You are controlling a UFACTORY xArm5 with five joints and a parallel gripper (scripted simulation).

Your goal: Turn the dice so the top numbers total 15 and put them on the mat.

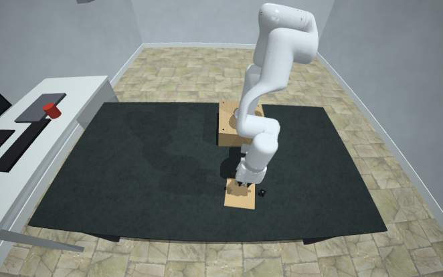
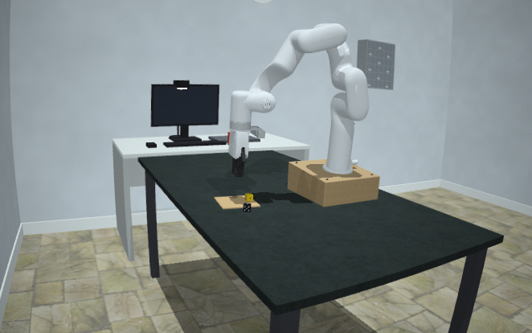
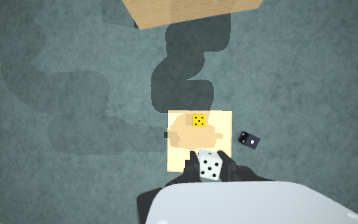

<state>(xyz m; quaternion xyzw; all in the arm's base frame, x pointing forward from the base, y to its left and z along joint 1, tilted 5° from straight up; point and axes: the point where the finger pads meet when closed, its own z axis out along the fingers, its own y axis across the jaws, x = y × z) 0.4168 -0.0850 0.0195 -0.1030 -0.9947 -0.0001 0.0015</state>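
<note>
Right now the tan mat is 12 cm below my hand. The rest, counted from my hand: black die 2 cm ahead, 10 cm to the left, 11 cm below; yellow die 5 cm behind, 1 cm to the left, 11 cm below; white die 1 cm below.
</note>
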